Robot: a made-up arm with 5 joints.
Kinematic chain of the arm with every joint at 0, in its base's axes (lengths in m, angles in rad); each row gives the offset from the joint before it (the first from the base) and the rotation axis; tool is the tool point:
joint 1: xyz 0 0 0.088 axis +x
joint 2: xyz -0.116 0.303 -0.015 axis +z
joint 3: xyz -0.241 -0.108 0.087 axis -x
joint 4: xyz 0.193 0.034 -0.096 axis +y
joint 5: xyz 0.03 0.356 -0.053 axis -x
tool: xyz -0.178 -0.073 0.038
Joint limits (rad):
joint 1: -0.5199..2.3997
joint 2: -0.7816..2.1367
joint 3: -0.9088..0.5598
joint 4: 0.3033..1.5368
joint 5: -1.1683..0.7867
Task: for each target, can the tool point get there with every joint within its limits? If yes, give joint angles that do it. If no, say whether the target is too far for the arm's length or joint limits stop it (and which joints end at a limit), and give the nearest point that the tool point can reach.
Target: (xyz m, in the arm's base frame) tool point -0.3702 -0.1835 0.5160
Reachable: yes | joints 1.7290 0.2568 -0.2142 0.9696 -0.9830
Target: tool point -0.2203 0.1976 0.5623
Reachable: yes | joints 1.0278 0.0117 0.1310 1.4015 -0.1889
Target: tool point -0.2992 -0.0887 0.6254
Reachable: yes | joints 1.4440 -0.1188 -0.4509 0.6934 -0.7122
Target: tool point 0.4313 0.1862 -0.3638
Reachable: no: joint limits stop it (at a limit: joint 1, joint 2, joint 3, joint 4, joint 5) | nearest point 0.0262 0.3828 -0.2202 | short by 0.473 m
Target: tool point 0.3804 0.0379 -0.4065
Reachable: no: joint limits stop it (at a limit: joint 2, joint 3, joint 4, joint 5) | nearest point -0.0717 0.0184 -0.1520 | short by 0.519 m
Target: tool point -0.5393 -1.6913 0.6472
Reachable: no: too far | nearest point -0.2095 -0.5980 0.3161 | short by 1.189 m
